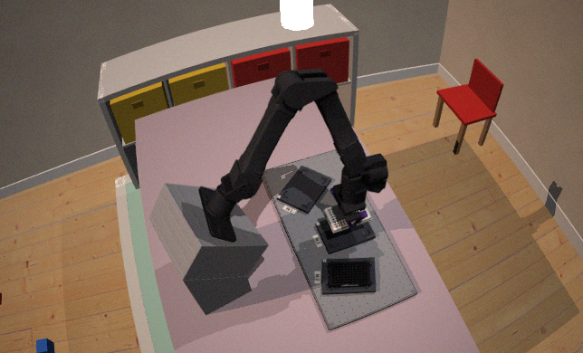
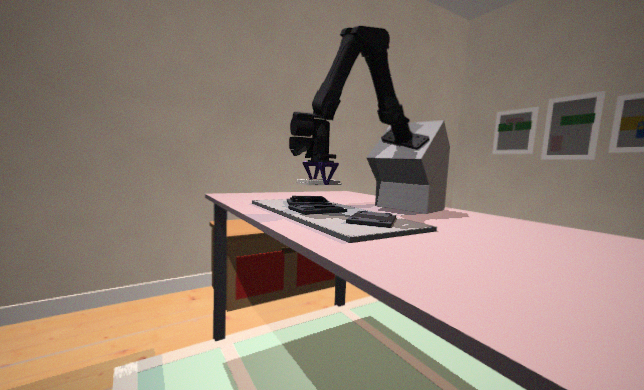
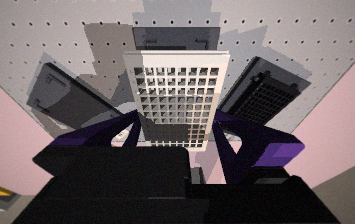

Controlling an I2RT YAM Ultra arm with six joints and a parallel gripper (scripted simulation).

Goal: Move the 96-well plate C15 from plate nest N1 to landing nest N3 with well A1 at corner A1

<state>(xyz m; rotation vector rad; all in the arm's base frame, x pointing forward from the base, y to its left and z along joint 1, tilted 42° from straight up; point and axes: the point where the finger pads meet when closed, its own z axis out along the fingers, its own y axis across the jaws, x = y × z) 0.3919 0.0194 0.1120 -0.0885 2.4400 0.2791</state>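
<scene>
My hand is 90 mm above the dark landing nest N3. The rest, counted from my hand: deck label: 160 mm behind, 120 mm to the left, 100 mm below; then black plate C51: 20 mm behind, 170 mm to the right, 80 mm below; then white 96-well plate C15: right at my hand.
</scene>
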